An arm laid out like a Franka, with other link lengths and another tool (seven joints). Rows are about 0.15 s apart.
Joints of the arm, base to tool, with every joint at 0 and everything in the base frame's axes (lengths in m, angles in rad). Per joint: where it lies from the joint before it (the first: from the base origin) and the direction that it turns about. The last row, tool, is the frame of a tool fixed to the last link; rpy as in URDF.
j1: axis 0 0 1 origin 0 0 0.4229
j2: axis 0 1 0 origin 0 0 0
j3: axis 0 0 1 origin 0 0 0.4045
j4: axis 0 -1 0 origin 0.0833 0 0
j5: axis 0 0 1 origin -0.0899 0 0.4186
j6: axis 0 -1 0 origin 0 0 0
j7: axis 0 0 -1 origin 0.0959 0 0
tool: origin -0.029 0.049 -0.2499 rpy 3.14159 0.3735 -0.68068
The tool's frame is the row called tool.
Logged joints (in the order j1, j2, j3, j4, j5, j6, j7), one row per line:
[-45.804, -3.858, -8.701, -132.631, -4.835, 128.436, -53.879]
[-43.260, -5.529, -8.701, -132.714, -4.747, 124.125, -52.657]
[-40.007, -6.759, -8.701, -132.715, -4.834, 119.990, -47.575]
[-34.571, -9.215, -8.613, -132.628, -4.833, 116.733, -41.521]
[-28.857, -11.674, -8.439, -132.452, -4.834, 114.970, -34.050]
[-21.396, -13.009, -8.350, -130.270, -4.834, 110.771, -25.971]
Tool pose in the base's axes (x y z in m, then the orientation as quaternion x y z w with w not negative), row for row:
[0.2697, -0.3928, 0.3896, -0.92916, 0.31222, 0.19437, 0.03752]
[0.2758, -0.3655, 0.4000, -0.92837, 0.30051, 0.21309, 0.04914]
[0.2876, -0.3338, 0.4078, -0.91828, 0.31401, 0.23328, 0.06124]
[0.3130, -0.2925, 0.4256, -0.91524, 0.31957, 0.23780, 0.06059]
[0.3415, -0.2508, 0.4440, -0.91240, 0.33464, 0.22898, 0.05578]
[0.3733, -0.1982, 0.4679, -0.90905, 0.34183, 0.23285, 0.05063]
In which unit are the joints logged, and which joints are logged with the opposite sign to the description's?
The joints are logged in degrees. Opposite sign: none.
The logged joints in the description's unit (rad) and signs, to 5 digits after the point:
[-0.79943, -0.06733, -0.15186, -2.31485, -0.08439, 2.24163, -0.94037]
[-0.75503, -0.09650, -0.15186, -2.31630, -0.08285, 2.16639, -0.91904]
[-0.69825, -0.11797, -0.15186, -2.31631, -0.08437, 2.09422, -0.83034]
[-0.60338, -0.16083, -0.15033, -2.31480, -0.08435, 2.03738, -0.72468]
[-0.50365, -0.20375, -0.14729, -2.31172, -0.08437, 2.00661, -0.59428]
[-0.37343, -0.22705, -0.14573, -2.27364, -0.08437, 1.93332, -0.45328]

